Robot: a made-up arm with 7 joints.
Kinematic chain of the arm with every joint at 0, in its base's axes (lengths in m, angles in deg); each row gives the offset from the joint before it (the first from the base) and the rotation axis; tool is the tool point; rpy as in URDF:
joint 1: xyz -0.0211 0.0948 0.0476 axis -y
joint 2: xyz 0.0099 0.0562 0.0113 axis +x
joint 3: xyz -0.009 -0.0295 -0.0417 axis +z
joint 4: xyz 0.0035 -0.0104 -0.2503 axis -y
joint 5: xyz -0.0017 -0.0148 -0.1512 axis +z
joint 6: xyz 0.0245 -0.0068 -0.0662 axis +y
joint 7: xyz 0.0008 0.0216 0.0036 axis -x
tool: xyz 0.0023 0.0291 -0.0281 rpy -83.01 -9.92 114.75
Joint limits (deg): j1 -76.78..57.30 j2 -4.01..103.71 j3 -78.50..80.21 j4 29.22..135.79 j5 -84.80..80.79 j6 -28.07..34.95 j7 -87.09..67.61
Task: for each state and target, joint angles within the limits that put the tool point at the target. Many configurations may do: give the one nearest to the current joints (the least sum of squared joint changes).
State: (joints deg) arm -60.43 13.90 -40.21 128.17 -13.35 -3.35 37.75
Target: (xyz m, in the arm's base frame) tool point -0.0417 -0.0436 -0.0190
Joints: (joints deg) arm -39.56 -4.01 -72.13 135.04 -24.04 -5.86 46.07
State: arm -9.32 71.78 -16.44 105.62 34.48 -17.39 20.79
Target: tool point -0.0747 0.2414 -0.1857
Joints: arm -52.07 74.36 -47.37 123.30 28.49 -18.41 25.56
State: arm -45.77 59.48 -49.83 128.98 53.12 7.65 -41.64
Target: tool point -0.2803 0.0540 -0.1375
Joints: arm -70.05 27.60 -74.04 113.71 60.89 8.27 -36.28
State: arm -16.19 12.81 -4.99 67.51 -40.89 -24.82 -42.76
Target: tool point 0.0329 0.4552 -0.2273
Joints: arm -31.13 45.72 22.19 55.77 -32.18 -25.59 -46.25
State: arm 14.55 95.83 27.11 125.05 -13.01 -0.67 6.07
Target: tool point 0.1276 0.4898 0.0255
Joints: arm -5.09 56.73 49.29 83.25 -3.11 3.96 1.65
